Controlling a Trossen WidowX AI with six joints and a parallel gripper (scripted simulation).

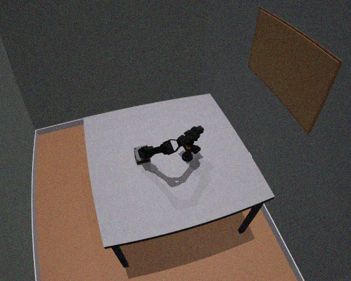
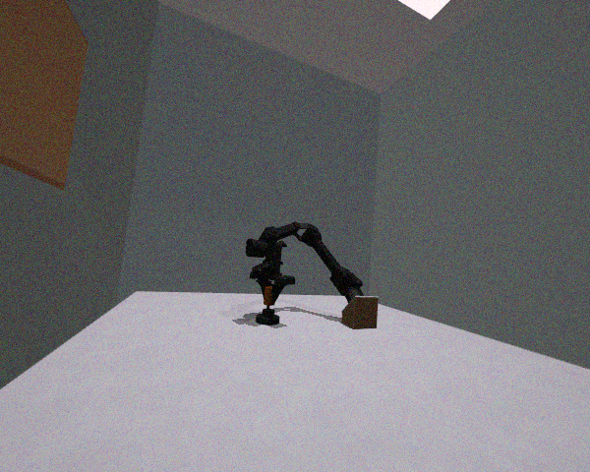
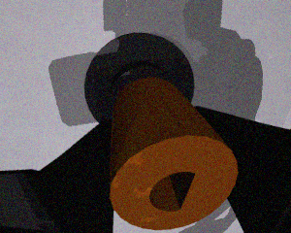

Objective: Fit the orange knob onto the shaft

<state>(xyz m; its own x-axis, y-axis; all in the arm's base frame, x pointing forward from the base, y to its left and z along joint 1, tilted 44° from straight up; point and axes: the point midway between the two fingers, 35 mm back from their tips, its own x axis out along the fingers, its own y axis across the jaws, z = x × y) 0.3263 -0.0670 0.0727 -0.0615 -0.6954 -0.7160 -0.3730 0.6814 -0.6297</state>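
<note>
Right now my gripper tip is 20 mm below the orange knob. Also, from my gripper tip: pedestal: 40 mm below.
</note>
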